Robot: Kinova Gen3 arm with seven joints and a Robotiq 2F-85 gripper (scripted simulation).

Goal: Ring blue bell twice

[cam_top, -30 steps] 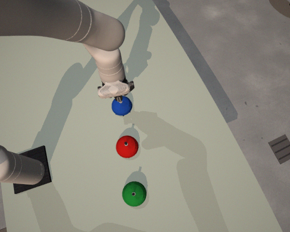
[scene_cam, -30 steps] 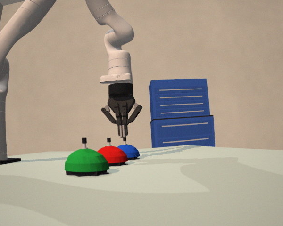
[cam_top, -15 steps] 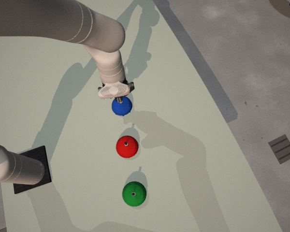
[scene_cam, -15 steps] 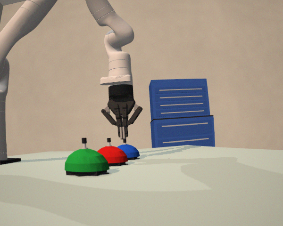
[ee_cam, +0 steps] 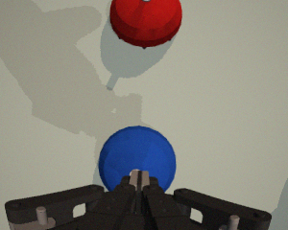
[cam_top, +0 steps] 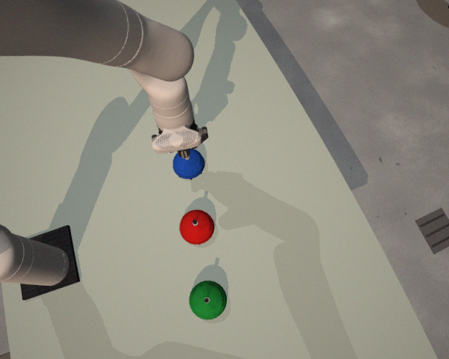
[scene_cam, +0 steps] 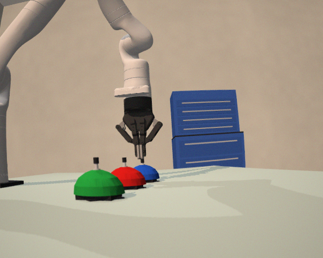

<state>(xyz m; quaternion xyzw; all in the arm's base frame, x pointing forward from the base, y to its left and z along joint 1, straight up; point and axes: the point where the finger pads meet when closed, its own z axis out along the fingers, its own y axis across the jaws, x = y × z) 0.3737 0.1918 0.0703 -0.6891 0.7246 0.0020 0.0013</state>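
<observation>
The blue bell is 40 mm below my hand. Also, from my hand: red bell: 10 mm behind, 170 mm to the right, 40 mm below; green bell: 20 mm behind, 340 mm to the right, 40 mm below.
</observation>
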